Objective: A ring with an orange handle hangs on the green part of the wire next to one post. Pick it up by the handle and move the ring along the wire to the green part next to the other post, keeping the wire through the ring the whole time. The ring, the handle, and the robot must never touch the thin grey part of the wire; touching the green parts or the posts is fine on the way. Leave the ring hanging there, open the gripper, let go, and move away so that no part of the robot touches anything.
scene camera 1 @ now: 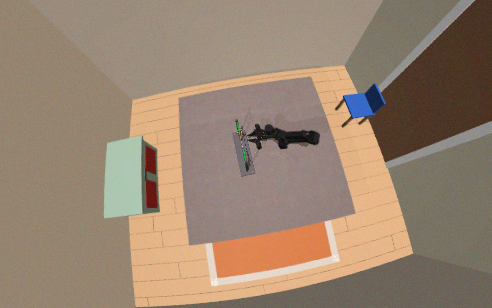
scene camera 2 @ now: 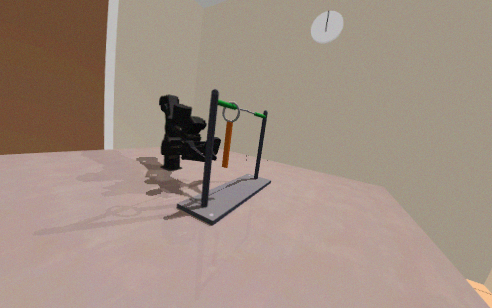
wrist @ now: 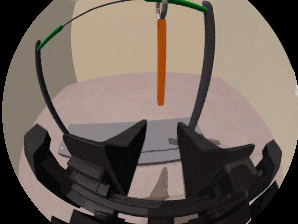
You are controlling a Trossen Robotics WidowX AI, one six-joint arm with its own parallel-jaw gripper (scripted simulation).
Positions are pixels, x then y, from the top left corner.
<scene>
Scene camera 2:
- my gripper: 211, 159
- wire stand: 210, 206
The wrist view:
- my gripper: 162, 124
</scene>
